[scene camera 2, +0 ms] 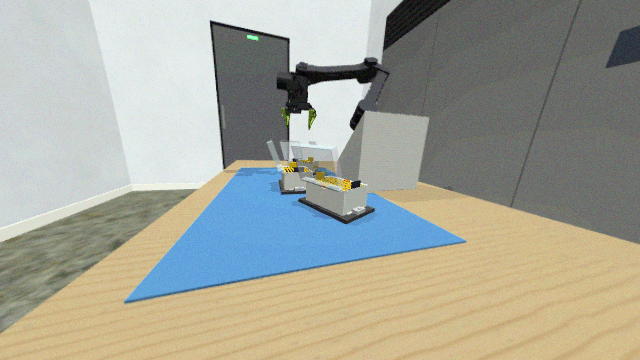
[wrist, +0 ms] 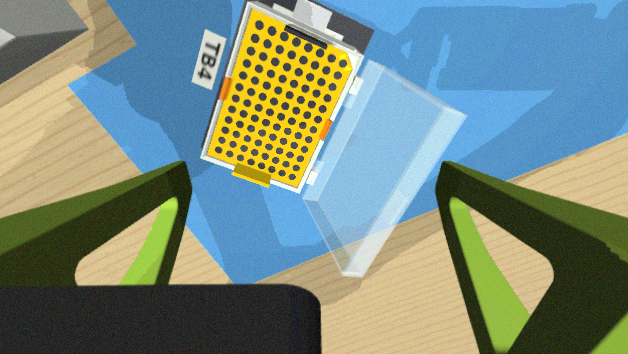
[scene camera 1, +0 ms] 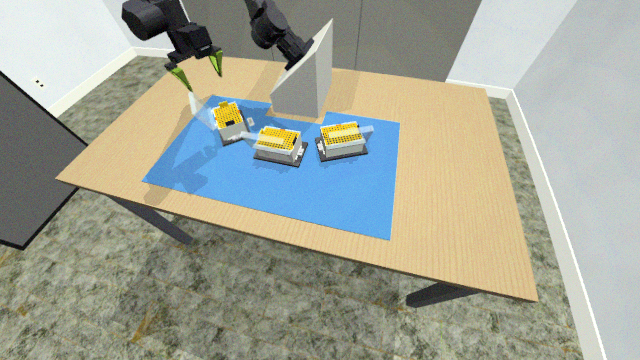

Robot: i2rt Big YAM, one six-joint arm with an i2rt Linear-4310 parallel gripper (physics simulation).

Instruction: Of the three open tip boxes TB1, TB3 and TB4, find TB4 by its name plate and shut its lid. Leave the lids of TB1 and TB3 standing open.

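Where they show: gripper, fingertip midpoint: (scene camera 2: 297,129) (wrist: 313,175) (scene camera 1: 206,84); arm's base, link origin: (scene camera 2: 378,141) (scene camera 1: 300,56).
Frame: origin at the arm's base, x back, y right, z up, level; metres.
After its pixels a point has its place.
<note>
The box TB4 (wrist: 280,100) {x -0.268, y 0.162, z -0.104 m} (scene camera 1: 231,122) {x -0.298, y 0.122, z -0.092 m} has a yellow perforated rack and stands at the mat's back left in scene camera 1. Its name plate (wrist: 208,59) {x -0.215, y 0.121, z -0.159 m} (scene camera 1: 251,121) {x -0.212, y 0.119, z -0.159 m} reads TB4 and lies beside its long side. Its clear lid (wrist: 385,160) {x -0.326, y 0.210, z -0.052 m} (scene camera 1: 200,111) {x -0.317, y 0.217, z -0.057 m} stands open on the opposite side. The middle box (scene camera 1: 278,145) {x -0.381, y -0.111, z -0.031 m} and the right box (scene camera 1: 342,140) {x -0.290, y -0.256, z -0.047 m} (scene camera 2: 335,197) {x -0.227, y -0.285, z -0.119 m} also have lids standing open; their plates are not readable. My gripper (wrist: 313,175) {x -0.291, y 0.162, z 0.036 m} (scene camera 1: 205,82) {x -0.291, y 0.162, z 0.036 m} (scene camera 2: 298,127) {x -0.291, y 0.162, z 0.036 m} is open and empty, above TB4's lid side, apart from the lid.
The boxes stand on a blue mat (scene camera 1: 300,195) {x -0.432, y -0.184, z -0.161 m} (scene camera 2: 240,240) {x -0.393, y -0.362, z -0.161 m} on a wooden table (scene camera 1: 450,200) {x -0.291, y -0.590, z -0.164 m}. A light grey angled block (scene camera 1: 302,90) {x -0.114, y -0.055, z -0.051 m} (scene camera 2: 392,150) {x 0.007, y -0.089, z -0.028 m} stands behind the mat, close to the arm's base and right of TB4 in scene camera 1.
</note>
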